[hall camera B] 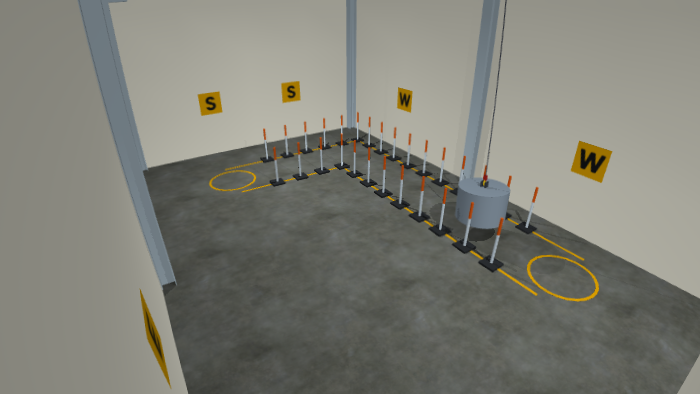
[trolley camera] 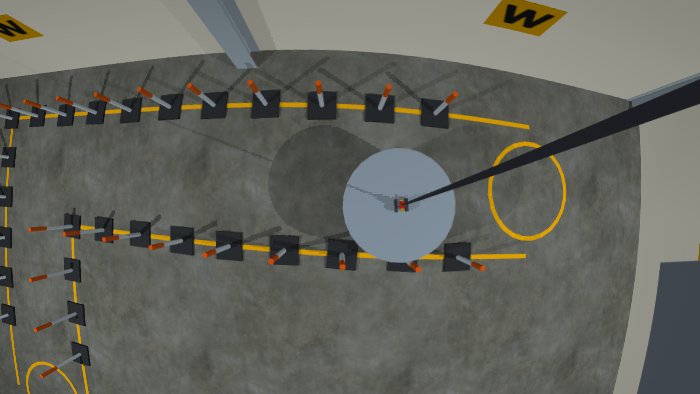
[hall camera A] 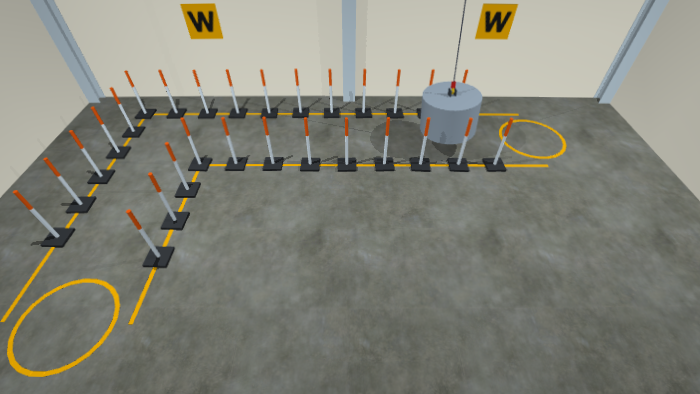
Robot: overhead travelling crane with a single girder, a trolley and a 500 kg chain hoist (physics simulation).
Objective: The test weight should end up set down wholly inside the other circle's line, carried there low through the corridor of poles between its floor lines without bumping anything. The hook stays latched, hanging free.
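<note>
The grey test weight (hall camera A: 451,120) (hall camera B: 482,205) (trolley camera: 390,175) hangs upright and low above the floor, between the two pole rows near the corridor's right end in hall camera A. My hook (hall camera A: 453,89) (hall camera B: 484,181) (trolley camera: 401,204) is shut on its top fitting. The circle (hall camera A: 500,135) (hall camera B: 528,272) (trolley camera: 565,191) beyond that end lies to the weight's right in the trolley view, apart from it. The other circle (hall camera A: 119,305) (hall camera B: 232,190) lies at the far end of the corridor's other leg. In the trolley view the weight's outline covers part of a near-row pole base; contact cannot be told.
The near row's end pole (hall camera A: 500,148) (hall camera B: 496,246) (trolley camera: 457,250) stands close beside the weight's right side. The opposite row's end pole (hall camera B: 531,209) (trolley camera: 435,114) stands on the wall side. The near floor line (hall camera A: 530,165) (trolley camera: 510,256) runs on past the poles.
</note>
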